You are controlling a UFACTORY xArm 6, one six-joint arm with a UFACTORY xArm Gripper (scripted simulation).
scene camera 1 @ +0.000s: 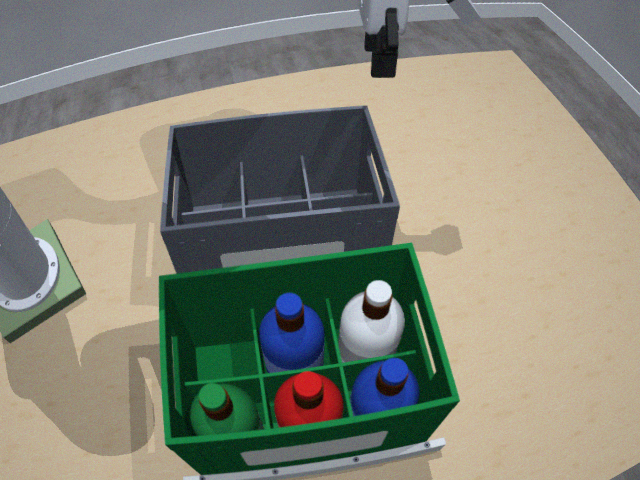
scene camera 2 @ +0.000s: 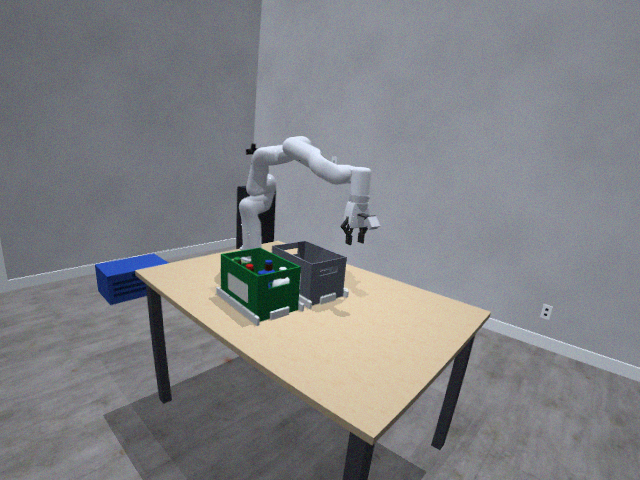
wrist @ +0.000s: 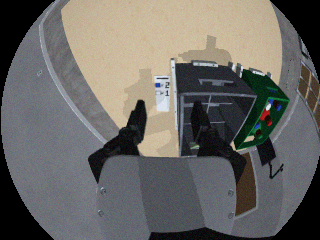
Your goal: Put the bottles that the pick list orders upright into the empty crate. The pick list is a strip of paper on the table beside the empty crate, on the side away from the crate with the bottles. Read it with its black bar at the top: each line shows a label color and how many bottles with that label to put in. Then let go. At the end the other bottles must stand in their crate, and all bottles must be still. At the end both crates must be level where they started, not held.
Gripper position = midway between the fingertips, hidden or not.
In view: my gripper [scene camera 1: 379, 63], a white-label bottle [scene camera 1: 369, 327], a red-label bottle [scene camera 1: 312, 400] and a green crate [scene camera 1: 210, 316].
The green crate is seen too in scene camera 2 [scene camera 2: 251, 290] and in the wrist view [wrist: 260, 84]. My gripper shows as well in scene camera 2 [scene camera 2: 354, 243] and in the wrist view [wrist: 169, 108].
